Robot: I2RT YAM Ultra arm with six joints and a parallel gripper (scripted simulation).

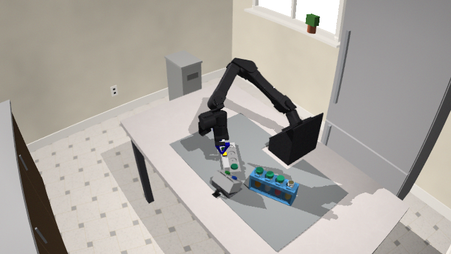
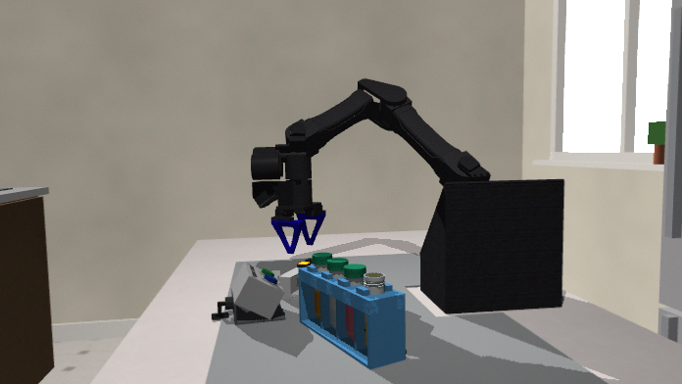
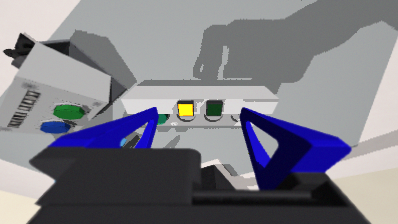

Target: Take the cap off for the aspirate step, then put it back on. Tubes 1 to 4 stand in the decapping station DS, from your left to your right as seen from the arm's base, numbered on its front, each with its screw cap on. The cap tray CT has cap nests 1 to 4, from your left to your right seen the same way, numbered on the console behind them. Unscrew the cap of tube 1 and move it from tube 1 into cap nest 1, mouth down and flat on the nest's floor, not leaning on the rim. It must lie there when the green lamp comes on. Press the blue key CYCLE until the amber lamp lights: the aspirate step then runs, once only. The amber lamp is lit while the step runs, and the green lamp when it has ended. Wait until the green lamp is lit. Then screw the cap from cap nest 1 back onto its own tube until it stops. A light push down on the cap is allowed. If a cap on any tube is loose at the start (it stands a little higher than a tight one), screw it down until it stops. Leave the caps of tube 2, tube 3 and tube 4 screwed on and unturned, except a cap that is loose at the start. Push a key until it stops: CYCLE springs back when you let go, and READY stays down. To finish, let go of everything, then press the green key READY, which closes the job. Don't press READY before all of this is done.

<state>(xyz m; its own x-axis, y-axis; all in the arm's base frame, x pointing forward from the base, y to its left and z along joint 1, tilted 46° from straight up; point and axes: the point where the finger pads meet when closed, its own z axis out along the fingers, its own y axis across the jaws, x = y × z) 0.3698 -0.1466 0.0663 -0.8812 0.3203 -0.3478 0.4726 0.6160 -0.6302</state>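
Now: the green cap 90 mm to the left of my hand, 80 mm below it and 10 mm behind it. Round my hand: blue key: 200 mm to the left, 60 mm ahead, 20 mm below; green key: 150 mm to the left, 70 mm ahead, 20 mm below; grey key box: 170 mm to the left, 80 mm ahead, 30 mm below.
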